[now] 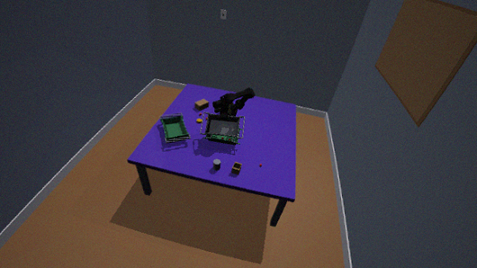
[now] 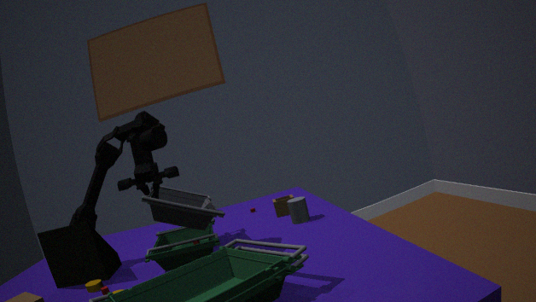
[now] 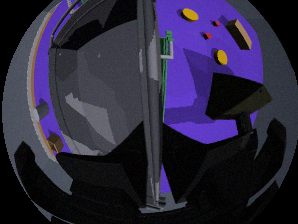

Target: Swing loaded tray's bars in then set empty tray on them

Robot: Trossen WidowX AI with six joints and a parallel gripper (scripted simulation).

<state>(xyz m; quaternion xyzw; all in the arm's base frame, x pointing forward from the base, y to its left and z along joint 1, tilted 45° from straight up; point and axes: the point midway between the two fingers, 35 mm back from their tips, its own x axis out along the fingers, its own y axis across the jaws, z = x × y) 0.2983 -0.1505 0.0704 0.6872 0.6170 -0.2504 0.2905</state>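
Now: gripper tip 80 mm short of the grey tray. Round my gripper tip: tan block: 380 mm behind, 270 mm to the right, 130 mm below; red block: 340 mm to the left, 330 mm ahead, 150 mm below.
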